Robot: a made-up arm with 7 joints.
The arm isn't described. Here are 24 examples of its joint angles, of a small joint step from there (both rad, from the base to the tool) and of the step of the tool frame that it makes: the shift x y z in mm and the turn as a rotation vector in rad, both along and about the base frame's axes.
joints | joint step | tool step
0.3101 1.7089 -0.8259 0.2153 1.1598 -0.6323 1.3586 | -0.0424 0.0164 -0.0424 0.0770 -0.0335 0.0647 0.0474 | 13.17 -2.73 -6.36 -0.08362 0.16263 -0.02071
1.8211 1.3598 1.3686 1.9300 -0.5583 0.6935 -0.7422 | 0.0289 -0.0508 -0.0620 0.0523 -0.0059 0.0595 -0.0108 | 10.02 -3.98 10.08 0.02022 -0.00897 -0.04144
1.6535 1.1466 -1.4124 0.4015 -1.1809 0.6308 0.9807 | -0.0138 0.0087 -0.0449 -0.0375 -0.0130 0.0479 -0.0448 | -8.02 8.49 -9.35 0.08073 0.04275 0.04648
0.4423 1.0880 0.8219 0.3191 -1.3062 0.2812 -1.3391 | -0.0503 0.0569 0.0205 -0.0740 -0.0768 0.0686 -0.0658 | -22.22 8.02 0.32 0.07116 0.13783 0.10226
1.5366 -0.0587 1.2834 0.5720 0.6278 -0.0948 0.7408 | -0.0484 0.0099 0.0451 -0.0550 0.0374 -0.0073 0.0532 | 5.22 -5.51 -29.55 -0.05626 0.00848 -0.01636
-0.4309 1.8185 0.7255 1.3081 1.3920 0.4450 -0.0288 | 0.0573 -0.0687 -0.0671 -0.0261 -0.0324 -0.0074 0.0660 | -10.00 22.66 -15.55 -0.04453 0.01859 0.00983
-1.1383 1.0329 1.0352 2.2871 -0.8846 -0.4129 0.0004 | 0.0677 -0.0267 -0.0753 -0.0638 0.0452 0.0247 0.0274 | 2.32 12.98 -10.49 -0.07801 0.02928 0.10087
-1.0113 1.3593 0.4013 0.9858 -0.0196 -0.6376 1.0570 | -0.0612 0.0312 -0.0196 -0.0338 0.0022 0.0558 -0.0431 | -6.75 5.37 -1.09 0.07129 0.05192 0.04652
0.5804 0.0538 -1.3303 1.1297 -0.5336 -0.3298 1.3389 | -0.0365 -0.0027 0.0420 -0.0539 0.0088 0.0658 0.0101 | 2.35 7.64 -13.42 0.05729 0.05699 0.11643
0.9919 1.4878 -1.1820 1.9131 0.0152 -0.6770 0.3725 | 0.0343 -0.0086 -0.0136 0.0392 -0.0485 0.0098 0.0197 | -2.04 -10.47 5.35 0.05170 -0.03388 -0.04734
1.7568 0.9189 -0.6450 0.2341 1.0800 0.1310 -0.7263 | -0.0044 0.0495 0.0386 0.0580 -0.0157 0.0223 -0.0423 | -15.90 8.16 8.23 -0.00943 -0.01710 0.04731
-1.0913 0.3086 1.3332 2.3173 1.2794 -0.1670 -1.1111 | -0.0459 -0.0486 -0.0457 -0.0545 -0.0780 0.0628 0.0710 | -12.59 8.21 -17.00 -0.02449 0.17324 0.01648
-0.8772 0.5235 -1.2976 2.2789 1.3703 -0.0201 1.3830 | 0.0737 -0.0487 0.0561 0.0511 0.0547 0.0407 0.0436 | 28.36 -1.36 2.70 -0.10634 -0.08129 0.08520
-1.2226 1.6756 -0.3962 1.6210 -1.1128 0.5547 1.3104 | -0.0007 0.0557 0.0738 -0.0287 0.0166 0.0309 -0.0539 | 29.76 7.74 3.97 0.00571 -0.12021 -0.06860
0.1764 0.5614 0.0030 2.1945 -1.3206 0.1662 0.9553 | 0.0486 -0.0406 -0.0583 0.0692 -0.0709 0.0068 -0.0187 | -9.84 -18.64 11.82 0.01883 -0.12085 -0.04594
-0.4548 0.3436 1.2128 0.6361 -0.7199 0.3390 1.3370 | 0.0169 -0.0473 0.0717 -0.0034 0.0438 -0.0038 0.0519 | -8.36 -13.90 -8.27 -0.05715 -0.09936 0.11047
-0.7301 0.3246 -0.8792 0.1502 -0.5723 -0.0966 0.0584 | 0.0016 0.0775 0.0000 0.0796 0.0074 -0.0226 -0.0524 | 14.96 19.14 -2.25 -0.01402 -0.10445 -0.01294
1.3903 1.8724 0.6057 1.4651 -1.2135 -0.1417 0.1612 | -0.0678 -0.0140 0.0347 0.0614 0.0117 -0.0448 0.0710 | 14.76 -13.36 6.80 0.00031 0.10192 -0.01159
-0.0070 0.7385 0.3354 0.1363 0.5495 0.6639 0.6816 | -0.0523 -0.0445 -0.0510 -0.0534 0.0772 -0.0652 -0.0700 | -30.11 -18.10 -18.40 0.02221 0.09641 0.02940
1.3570 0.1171 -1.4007 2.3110 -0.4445 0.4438 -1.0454 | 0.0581 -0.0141 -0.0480 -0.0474 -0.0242 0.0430 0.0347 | 4.93 -8.80 -3.75 0.06348 -0.05038 0.07595
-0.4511 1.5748 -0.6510 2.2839 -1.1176 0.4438 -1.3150 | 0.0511 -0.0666 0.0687 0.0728 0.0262 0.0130 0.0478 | 10.90 -19.15 17.92 -0.09960 -0.08225 0.03911
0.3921 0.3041 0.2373 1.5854 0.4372 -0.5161 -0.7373 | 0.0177 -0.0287 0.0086 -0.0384 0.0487 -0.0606 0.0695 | 5.62 -1.06 -5.79 -0.01696 -0.05494 -0.03913
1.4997 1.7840 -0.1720 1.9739 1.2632 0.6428 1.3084 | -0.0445 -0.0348 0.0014 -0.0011 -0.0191 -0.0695 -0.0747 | 13.79 -0.25 -1.69 -0.01272 -0.06389 -0.00403
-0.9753 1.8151 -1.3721 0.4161 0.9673 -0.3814 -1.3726 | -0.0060 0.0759 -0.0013 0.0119 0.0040 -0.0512 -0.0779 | 26.09 -2.65 16.88 -0.00081 -0.04012 -0.12792
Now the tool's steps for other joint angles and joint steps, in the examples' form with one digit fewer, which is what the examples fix.
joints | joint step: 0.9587 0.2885 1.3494 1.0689 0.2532 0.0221 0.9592 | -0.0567 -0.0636 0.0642 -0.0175 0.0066 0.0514 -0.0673
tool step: 1.6 -16.0 -37.5 -0.1789 0.0650 -0.0439
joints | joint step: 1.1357 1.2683 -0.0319 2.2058 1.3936 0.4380 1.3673 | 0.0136 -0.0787 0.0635 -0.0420 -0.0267 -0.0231 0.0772
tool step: -2.5 9.8 7.9 -0.0306 -0.0883 -0.0832
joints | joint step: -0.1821 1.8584 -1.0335 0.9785 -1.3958 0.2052 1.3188 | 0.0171 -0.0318 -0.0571 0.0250 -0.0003 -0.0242 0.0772
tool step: -10.5 -4.9 -18.5 0.0043 0.0465 0.0704
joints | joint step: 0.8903 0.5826 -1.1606 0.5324 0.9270 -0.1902 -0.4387 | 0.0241 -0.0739 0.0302 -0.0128 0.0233 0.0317 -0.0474
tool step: 13.6 -27.0 5.0 -0.0664 -0.0191 0.0312
